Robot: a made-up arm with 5 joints.
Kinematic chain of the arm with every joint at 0, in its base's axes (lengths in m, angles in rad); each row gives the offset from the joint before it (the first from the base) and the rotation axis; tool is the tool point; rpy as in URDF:
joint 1: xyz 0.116 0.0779 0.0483 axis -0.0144 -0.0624 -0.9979
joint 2: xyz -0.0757 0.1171 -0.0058 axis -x
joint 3: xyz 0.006 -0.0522 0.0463 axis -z
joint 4: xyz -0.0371 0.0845 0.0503 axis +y
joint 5: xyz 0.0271 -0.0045 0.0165 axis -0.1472 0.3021 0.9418
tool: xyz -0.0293 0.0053 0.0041 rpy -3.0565 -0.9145 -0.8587
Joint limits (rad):
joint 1: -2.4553..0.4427
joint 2: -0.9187..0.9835
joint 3: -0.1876..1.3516
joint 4: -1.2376..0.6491
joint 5: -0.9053..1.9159
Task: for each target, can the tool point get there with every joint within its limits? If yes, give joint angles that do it. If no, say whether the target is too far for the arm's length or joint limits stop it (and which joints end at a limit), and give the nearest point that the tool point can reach.
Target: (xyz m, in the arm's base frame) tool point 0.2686 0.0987 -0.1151
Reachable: no: joint limits stop it (at a limit: joint 1, joint 2, joint 3, joint 4, joint 5) | nearest point 0.1245 0.0693 0.0681 | short by 0.235 m
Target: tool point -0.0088 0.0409 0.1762
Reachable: yes | joints -1.2791 -0.4351 0.2134 0.2171 -0.5519
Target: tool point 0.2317 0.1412 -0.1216
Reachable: no: joint limits stop it (at a limit: joint 1, joint 2, joint 3, joint 4, joint 5) | nearest point 0.1245 0.0693 0.0681 | short by 0.230 m
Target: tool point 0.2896 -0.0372 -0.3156
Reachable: no: too far | nearest point 0.1245 0.0693 0.0681 | short by 0.431 m
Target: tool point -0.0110 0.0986 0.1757
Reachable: yes | joints -0.9214 -0.2067 0.5993 -0.2337 0.7001
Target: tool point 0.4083 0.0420 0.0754
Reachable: no: joint limits stop it (at a limit: joint 1, joint 2, joint 3, joint 4, joint 5) | nearest point 0.2264 -0.0052 0.1219 | short by 0.194 m
